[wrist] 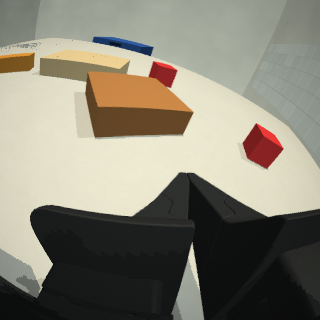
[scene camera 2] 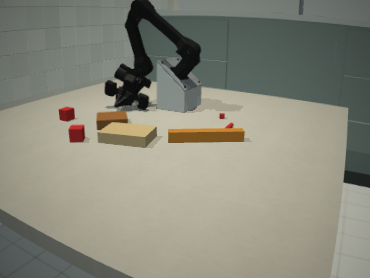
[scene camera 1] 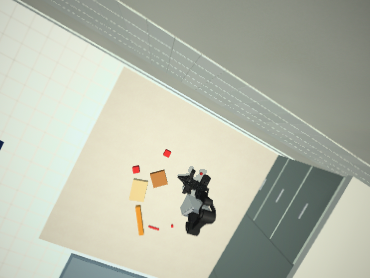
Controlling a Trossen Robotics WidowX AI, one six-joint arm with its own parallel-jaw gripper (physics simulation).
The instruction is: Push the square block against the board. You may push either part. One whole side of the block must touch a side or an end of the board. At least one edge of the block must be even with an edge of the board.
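Frame: origin at the arm's base, x back, y right, z up, level; metres.
Seen in the pictures: gripper, fingertip midpoint: [wrist: 184,179] [scene camera 2: 115,106] [scene camera 1: 177,176]; arm's base, link origin: [scene camera 2: 179,73] [scene camera 1: 194,214].
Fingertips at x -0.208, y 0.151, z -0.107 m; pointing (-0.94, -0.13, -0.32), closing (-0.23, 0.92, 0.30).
Observation:
Pixels of each thing's top centre, then the offset from my fingertips to it.
- square block, top centre: [wrist: 135,86] [scene camera 2: 111,115] [scene camera 1: 158,179] dx -0.105, dy -0.080, dz +0.001 m
- board, top centre: [wrist: 87,56] [scene camera 2: 127,129] [scene camera 1: 138,191] dx -0.187, dy -0.218, dz +0.001 m
- orange bar, top centre: [scene camera 2: 206,130] [scene camera 1: 139,221] dx -0.070, dy -0.415, dz +0.001 m
- thin red stick, top centre: [scene camera 1: 153,228] dx +0.053, dy -0.430, dz -0.016 m
- tiny red cube, top centre: [scene camera 2: 222,113] [scene camera 1: 172,226] dx +0.168, dy -0.358, dz -0.014 m
The square block [scene camera 1: 159,178] [scene camera 2: 112,119] [wrist: 137,95] is brown and lies flat. The board [scene camera 1: 138,190] [scene camera 2: 127,133] [wrist: 82,64] is a pale yellow rectangular slab, lying flat on the far side of the block in the wrist view. In scene camera 1 a narrow gap separates them and their edges are at slightly different angles. My gripper [scene camera 1: 180,177] [scene camera 2: 118,105] [wrist: 184,179] is shut and empty, pointing down low over the table. It is on the block's side away from the board, apart from the block.
One red cube [scene camera 1: 136,169] [scene camera 2: 76,133] [wrist: 163,74] is near the board; another [scene camera 1: 167,153] [scene camera 2: 66,114] [wrist: 262,146] lies farther off. An orange bar [scene camera 1: 139,220] [scene camera 2: 206,135] [wrist: 17,63], a thin red stick [scene camera 1: 153,227] and a tiny red cube [scene camera 1: 172,225] [scene camera 2: 222,115] lie past the board's other end.

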